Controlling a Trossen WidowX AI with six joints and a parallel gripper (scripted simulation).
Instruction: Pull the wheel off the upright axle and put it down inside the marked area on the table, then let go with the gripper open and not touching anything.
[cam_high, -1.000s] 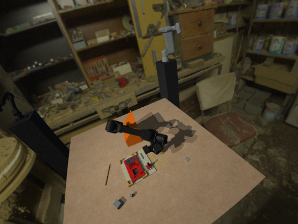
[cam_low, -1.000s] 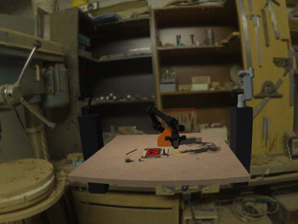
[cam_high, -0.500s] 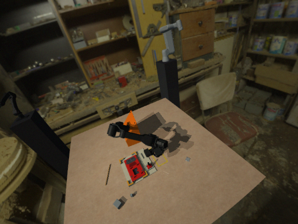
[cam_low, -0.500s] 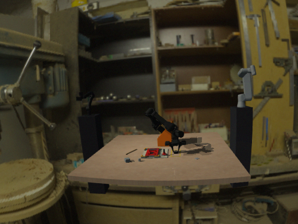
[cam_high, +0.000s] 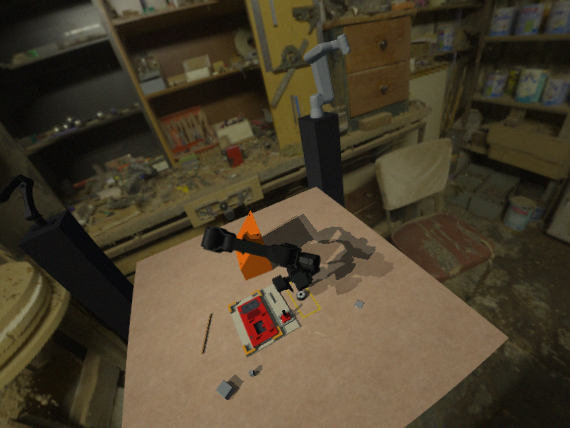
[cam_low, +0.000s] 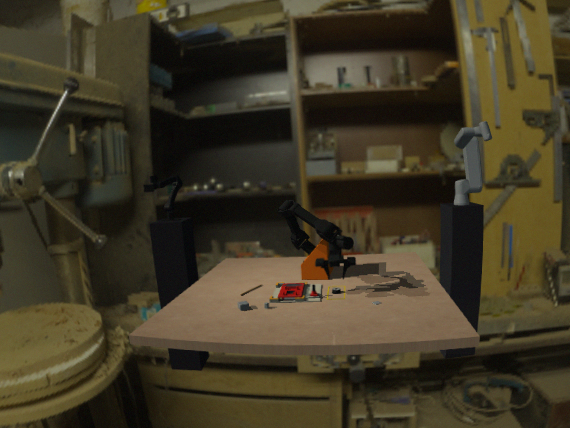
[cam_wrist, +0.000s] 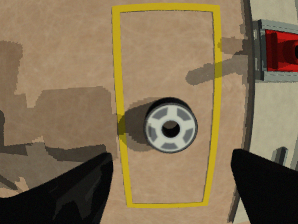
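Right now the dark wheel is 60 mm below my gripper tip. Also, from my gripper tip: thin wooden stick 90 mm behind, 420 mm to the right, 60 mm below.
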